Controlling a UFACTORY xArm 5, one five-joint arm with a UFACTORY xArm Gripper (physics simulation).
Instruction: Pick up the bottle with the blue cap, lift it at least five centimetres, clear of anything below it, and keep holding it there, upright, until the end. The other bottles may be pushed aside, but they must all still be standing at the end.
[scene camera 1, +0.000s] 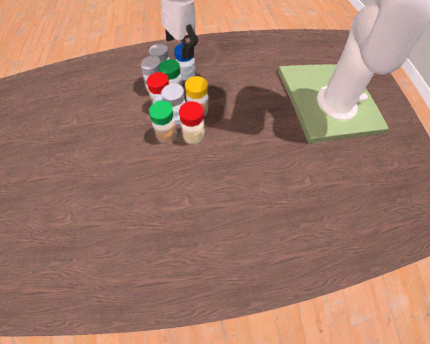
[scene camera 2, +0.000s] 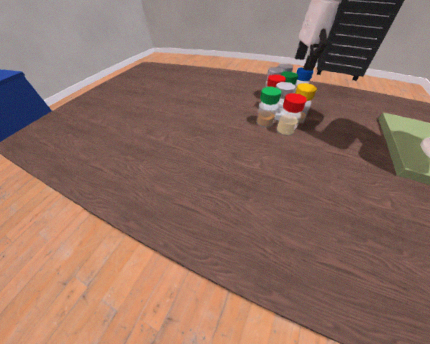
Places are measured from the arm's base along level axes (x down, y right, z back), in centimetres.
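Pixels of known places: gripper, fingertip midpoint: (scene camera 1: 179, 48) (scene camera 2: 303, 64); arm's base, link origin: (scene camera 1: 336, 103).
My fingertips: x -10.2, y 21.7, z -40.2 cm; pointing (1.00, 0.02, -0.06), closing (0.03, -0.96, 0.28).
Observation:
For each thing: its top centre in the pictures, then the offset to it from my fingertips.
- bottle with the blue cap, top centre: (scene camera 1: 184, 48) (scene camera 2: 305, 69) dx +2.3, dy +2.2, dz +1.6 cm
- dark green-capped bottle, top centre: (scene camera 1: 169, 65) (scene camera 2: 289, 74) dx +2.3, dy -3.7, dz -3.7 cm
- yellow-capped bottle, top centre: (scene camera 1: 196, 84) (scene camera 2: 307, 87) dx +2.3, dy -12.5, dz +1.3 cm
- white-capped, top centre: (scene camera 1: 172, 91) (scene camera 2: 285, 85) dx +2.3, dy -13.1, dz -4.7 cm
- bright green-capped, top centre: (scene camera 1: 160, 109) (scene camera 2: 271, 90) dx +2.3, dy -17.7, dz -8.5 cm
The bottle with the blue cap (scene camera 1: 185, 70) (scene camera 2: 304, 75) stands upright at the back right of a tight group of bottles. My gripper (scene camera 1: 178, 45) (scene camera 2: 305, 58) is open and empty, with its fingers at and just above the blue cap. In scene camera 1, one dark finger covers part of the cap and the other shows behind it to the left. The exact height of the fingertips against the cap is hard to tell. A dark green-capped bottle (scene camera 1: 170, 69) (scene camera 2: 288, 78) and a yellow-capped bottle (scene camera 1: 196, 89) (scene camera 2: 306, 92) stand upright in front of the blue-capped one.
Two grey-capped bottles (scene camera 1: 158, 52) (scene camera 1: 150, 65) stand at the group's back left. Red-capped (scene camera 1: 158, 82) (scene camera 1: 191, 115), white-capped (scene camera 1: 173, 95) and bright green-capped (scene camera 1: 161, 114) bottles stand further forward. The arm's base stands on a green board (scene camera 1: 300, 107) (scene camera 2: 395, 145) to the right.

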